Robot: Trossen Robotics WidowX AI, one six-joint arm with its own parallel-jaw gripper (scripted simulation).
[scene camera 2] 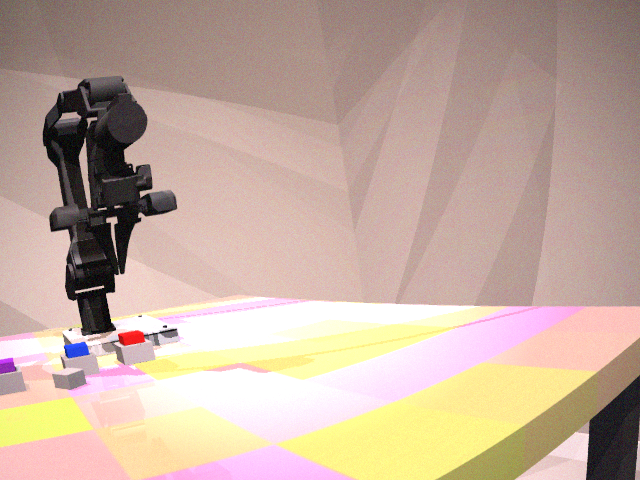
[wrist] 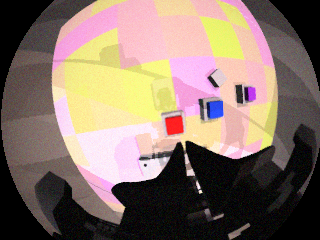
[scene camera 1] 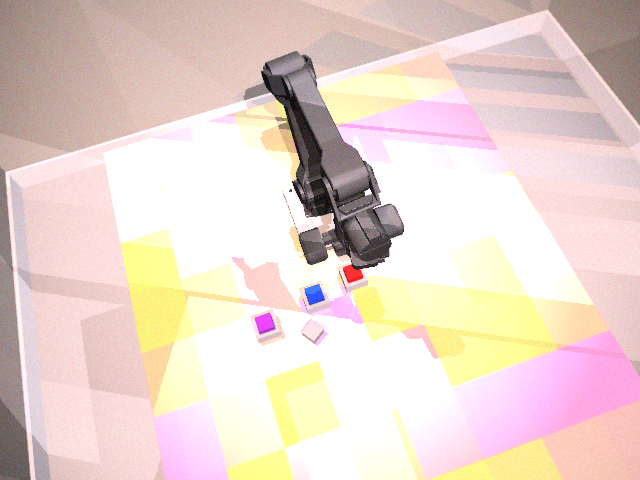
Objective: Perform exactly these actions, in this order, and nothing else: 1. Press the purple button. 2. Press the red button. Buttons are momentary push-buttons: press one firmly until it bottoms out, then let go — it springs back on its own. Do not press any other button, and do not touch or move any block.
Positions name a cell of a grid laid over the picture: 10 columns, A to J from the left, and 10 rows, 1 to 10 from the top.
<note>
My gripper (scene camera 2: B6) is shut, with nothing in its grasp.
My gripper shows as well in the wrist view (wrist: F7) and in scene camera 1 (scene camera 1: F6).
</note>
